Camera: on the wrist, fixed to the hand. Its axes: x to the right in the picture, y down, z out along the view.
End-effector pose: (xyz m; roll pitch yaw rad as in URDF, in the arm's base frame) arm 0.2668 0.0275 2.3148 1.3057 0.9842 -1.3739
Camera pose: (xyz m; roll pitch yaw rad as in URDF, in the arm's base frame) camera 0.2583 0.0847 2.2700 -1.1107 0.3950 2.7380
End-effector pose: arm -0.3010 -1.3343 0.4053 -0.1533 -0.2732 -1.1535
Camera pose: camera -0.3637 -1.3709 0.3961 0.3263 -0.7311 -2.9329
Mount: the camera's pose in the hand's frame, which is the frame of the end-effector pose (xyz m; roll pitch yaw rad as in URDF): 0.0053 -0.0696 -0.0219 -0.0362 -0.6008 -1.5323
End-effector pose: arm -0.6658 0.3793 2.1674 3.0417 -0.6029 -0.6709
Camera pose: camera -0.6246 0.4378 2.1826 2.3795 0.5387 0.4260
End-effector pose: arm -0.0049 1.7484 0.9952 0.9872 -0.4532 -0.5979
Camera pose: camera 0.0131 1.7118 0.9345 0.4794 0.3304 -1.9629
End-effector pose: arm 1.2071 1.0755 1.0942 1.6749 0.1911 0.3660
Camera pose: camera 1.1897 1.0999 1.0275 -0.3484 1.0524 -1.4822
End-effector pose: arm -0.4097 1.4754 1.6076 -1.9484 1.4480 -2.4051
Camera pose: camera -0.4601 1.4225 1.6113 -1.6871 -0.0368 -1.4261
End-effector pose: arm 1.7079 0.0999 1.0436 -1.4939 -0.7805 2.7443
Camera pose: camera 1.7589 0.1080 1.0954 2.0360 -0.6908 -1.1037
